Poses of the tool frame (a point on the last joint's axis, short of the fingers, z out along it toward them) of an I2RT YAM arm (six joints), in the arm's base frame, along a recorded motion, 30 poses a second.
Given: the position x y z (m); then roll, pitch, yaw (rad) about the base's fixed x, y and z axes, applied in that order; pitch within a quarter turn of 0, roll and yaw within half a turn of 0.
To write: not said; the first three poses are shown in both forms.
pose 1, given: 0.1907 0.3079 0.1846 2.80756 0.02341 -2.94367
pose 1, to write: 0.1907 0.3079 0.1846 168.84 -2.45 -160.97
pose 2, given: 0.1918 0.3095 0.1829 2.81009 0.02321 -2.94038
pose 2, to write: 0.1918 0.3095 0.1829 168.66 -2.50 -161.12
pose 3, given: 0.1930 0.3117 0.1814 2.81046 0.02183 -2.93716
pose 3, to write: 0.1930 0.3117 0.1814 168.51 -2.62 -161.16
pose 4, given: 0.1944 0.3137 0.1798 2.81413 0.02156 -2.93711
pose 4, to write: 0.1944 0.3137 0.1798 168.51 -2.60 -161.37
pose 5, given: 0.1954 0.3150 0.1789 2.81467 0.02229 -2.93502
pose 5, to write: 0.1954 0.3150 0.1789 168.38 -2.59 -161.40
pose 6, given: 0.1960 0.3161 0.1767 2.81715 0.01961 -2.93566
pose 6, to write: 0.1960 0.3161 0.1767 168.45 -2.69 -161.57
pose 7, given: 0.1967 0.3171 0.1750 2.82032 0.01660 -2.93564
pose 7, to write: 0.1967 0.3171 0.1750 168.50 -2.82 -161.78
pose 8, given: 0.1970 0.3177 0.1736 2.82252 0.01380 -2.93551
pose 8, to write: 0.1970 0.3177 0.1736 168.53 -2.94 -161.93
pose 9, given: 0.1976 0.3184 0.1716 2.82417 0.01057 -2.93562
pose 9, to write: 0.1976 0.3184 0.1716 168.59 -3.10 -162.06
